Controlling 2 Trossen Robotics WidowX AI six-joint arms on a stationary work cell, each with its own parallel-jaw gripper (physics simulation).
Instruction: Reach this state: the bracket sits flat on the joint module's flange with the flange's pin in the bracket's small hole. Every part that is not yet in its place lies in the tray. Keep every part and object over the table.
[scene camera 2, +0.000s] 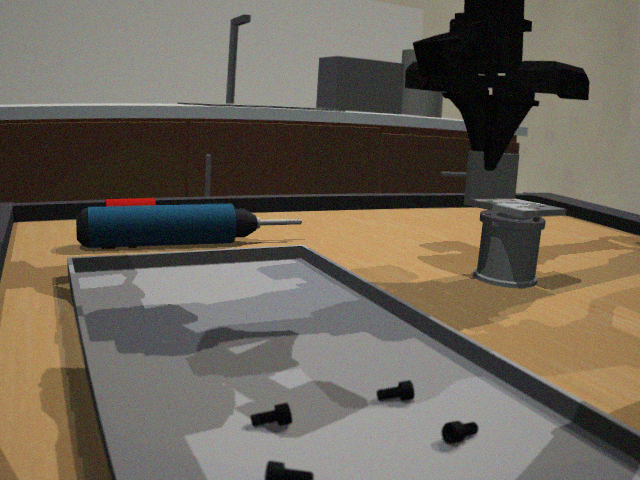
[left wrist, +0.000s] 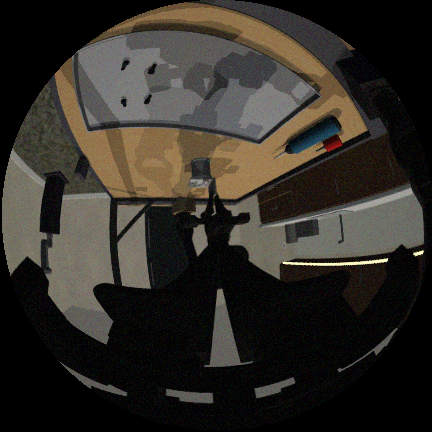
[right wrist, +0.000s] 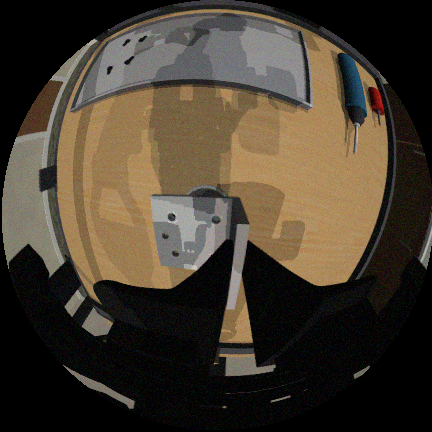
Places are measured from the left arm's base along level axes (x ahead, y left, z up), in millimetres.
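Pixels of known places: left gripper, fingertip midpoint: (left wrist: 216, 246); right gripper, fingertip midpoint: (scene camera 2: 485, 169) (left wrist: 212, 190) (right wrist: 235, 245); right arm's base, link origin: (left wrist: 183, 212).
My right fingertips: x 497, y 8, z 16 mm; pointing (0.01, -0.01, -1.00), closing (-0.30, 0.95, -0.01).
Note:
Ahead of a thing's pixels: the offset from my right fingertips to its top centre. "*": to the spot under its first point.
The grey L-shaped bracket (scene camera 2: 522, 206) (left wrist: 199, 183) (right wrist: 192, 240) lies over the top of the grey joint module @(dz -35, dx +19, dy -26 mm) (scene camera 2: 509, 253) (left wrist: 201, 166) (right wrist: 206, 190), with one plate upright and the holed plate roughly level. In scene camera 2 the holed plate looks slightly tilted, with a narrow gap above the module's rim. The flange's pin does not show, so its place in the small hole cannot be told. My right gripper (scene camera 2: 490, 166) (right wrist: 235, 245) is shut on the bracket's upright plate. My left gripper (left wrist: 216, 246) is shut and empty, away from the bracket. Several black screws @(dz -84, dx -184, dy -237 mm) (scene camera 2: 395, 391) @(dz -84, dx -251, dy -250 mm) (left wrist: 151, 68) (right wrist: 129, 60) lie in the tray @(dz -83, dx -230, dy -177 mm) (scene camera 2: 454, 341) (right wrist: 260, 55).
A blue driver @(* dz -73, dx -293, dy +97 mm) (scene camera 2: 160, 224) (left wrist: 315, 135) (right wrist: 352, 85) lies beyond the tray in scene camera 2, with a red tool @(dz -65, dx -307, dy +202 mm) (scene camera 2: 130, 202) (left wrist: 332, 143) (right wrist: 376, 100) beside it. A dark raised edge (scene camera 2: 361, 201) borders the table. The joint module stands outside the tray.

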